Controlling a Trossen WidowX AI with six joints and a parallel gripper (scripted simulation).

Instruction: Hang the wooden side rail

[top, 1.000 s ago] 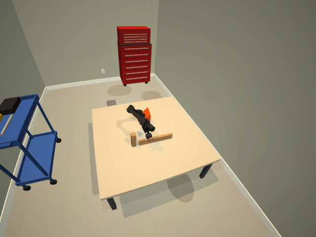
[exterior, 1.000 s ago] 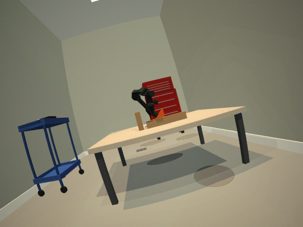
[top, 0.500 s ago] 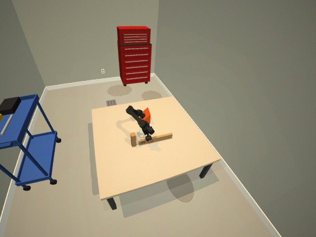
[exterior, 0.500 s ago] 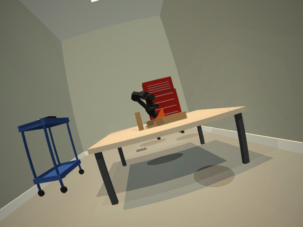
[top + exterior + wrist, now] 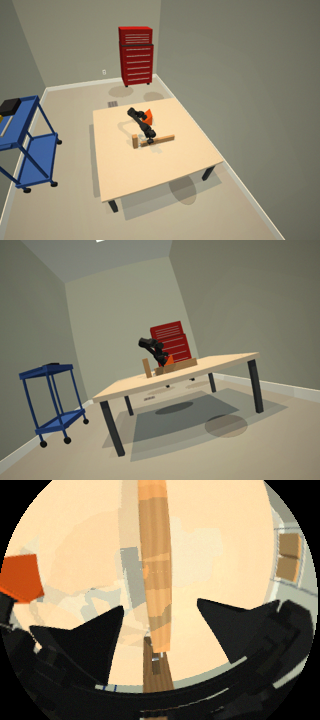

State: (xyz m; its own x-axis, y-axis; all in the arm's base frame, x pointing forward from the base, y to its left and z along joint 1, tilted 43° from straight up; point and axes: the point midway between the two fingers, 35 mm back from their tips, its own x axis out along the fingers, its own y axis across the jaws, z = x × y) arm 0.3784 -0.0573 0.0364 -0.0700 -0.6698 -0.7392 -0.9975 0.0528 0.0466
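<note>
The upright headboard post is 14 cm to the right of my gripper tip, 2 cm behind it and 1 cm above it.
</note>
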